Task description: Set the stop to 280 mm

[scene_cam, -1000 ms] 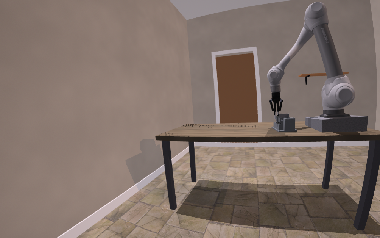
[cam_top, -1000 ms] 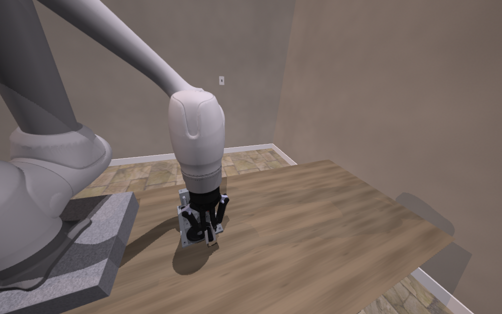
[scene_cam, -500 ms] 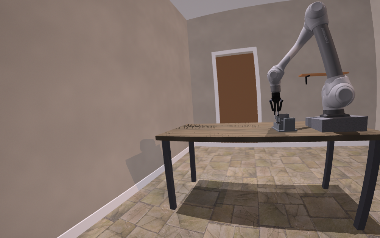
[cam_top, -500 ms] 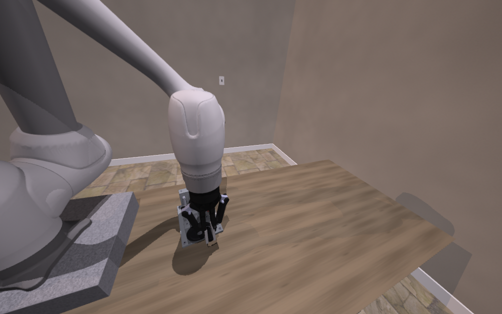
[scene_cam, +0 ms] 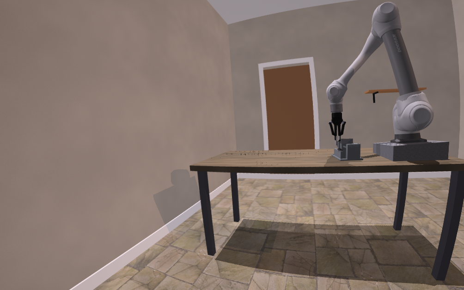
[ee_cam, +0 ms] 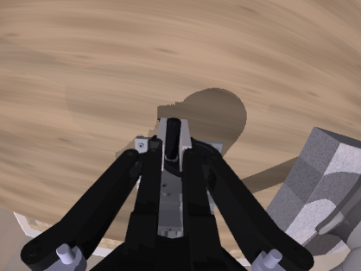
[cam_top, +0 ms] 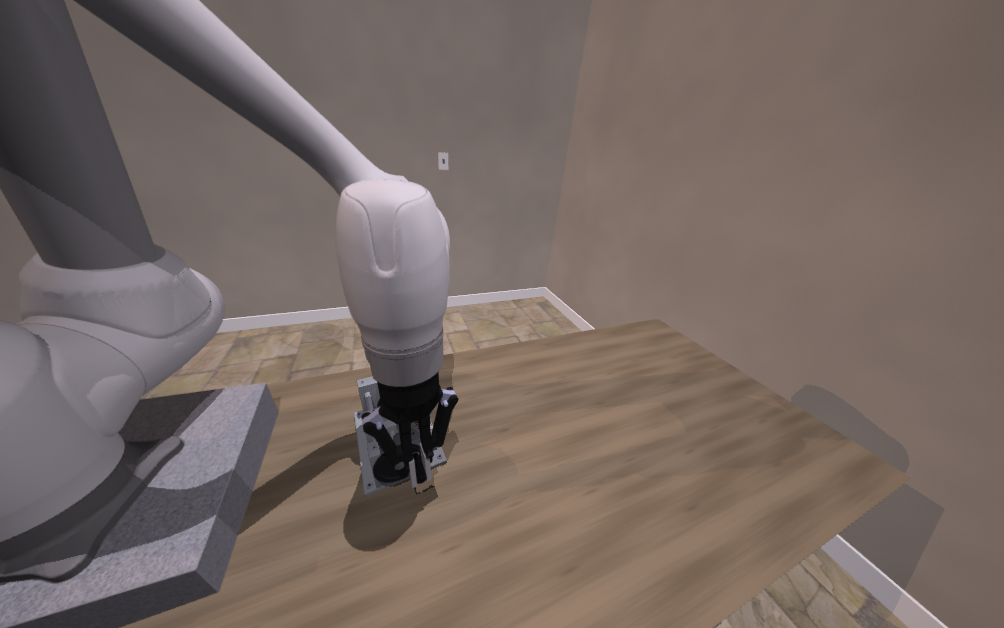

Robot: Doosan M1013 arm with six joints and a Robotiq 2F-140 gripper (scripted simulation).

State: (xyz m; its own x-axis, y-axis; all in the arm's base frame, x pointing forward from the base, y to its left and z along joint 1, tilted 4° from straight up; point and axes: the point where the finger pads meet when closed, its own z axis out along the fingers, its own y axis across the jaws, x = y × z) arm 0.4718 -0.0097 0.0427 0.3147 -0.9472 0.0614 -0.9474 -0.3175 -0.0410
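Right now my hand is 2 cm to the right of the handwheel, 2 cm above it and 1 cm past it.
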